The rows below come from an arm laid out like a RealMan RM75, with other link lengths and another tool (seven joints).
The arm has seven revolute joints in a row. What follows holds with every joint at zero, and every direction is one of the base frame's.
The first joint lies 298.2 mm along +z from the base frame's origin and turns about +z.
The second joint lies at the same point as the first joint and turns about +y.
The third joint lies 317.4 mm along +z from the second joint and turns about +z.
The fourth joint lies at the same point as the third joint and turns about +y.
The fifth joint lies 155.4 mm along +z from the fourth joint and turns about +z.
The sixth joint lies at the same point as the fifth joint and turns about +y.
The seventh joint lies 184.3 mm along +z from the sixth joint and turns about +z.
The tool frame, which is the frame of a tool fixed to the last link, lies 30 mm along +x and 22 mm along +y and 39 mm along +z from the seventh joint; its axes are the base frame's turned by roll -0.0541, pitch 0 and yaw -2.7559 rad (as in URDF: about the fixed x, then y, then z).
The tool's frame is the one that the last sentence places.
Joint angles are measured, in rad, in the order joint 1, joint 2, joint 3, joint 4, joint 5, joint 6, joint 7. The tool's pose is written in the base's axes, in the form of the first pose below.
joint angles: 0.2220 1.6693 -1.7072 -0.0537 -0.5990 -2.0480 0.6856
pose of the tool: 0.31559 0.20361 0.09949 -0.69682 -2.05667 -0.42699
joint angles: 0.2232 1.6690 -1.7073 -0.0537 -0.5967 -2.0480 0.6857
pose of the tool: 0.31534 0.20435 0.09987 -0.69463 -2.05586 -0.42841
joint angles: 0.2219 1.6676 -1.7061 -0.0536 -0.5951 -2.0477 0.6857
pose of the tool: 0.31586 0.20448 0.10070 -0.69475 -2.05513 -0.43291
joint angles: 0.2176 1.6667 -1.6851 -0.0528 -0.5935 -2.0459 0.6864
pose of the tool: 0.31680 0.20696 0.10383 -0.69145 -2.04211 -0.45842
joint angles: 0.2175 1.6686 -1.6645 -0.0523 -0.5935 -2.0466 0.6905
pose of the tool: 0.31588 0.20988 0.10601 -0.68664 -2.02675 -0.47358
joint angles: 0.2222 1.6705 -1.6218 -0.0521 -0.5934 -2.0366 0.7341
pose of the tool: 0.31426 0.21795 0.11081 -0.71252 -1.98775 -0.49044
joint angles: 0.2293 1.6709 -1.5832 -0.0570 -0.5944 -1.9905 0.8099
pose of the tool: 0.31691 0.22979 0.11347 -0.78820 -1.94901 -0.50829
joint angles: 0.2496 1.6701 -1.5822 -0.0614 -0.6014 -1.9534 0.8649
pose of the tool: 0.31661 0.23885 0.11088 -0.84466 -1.94508 -0.48762
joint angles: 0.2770 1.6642 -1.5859 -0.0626 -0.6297 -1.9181 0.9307
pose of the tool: 0.31616 0.24606 0.10667 -0.91741 -1.95743 -0.44188
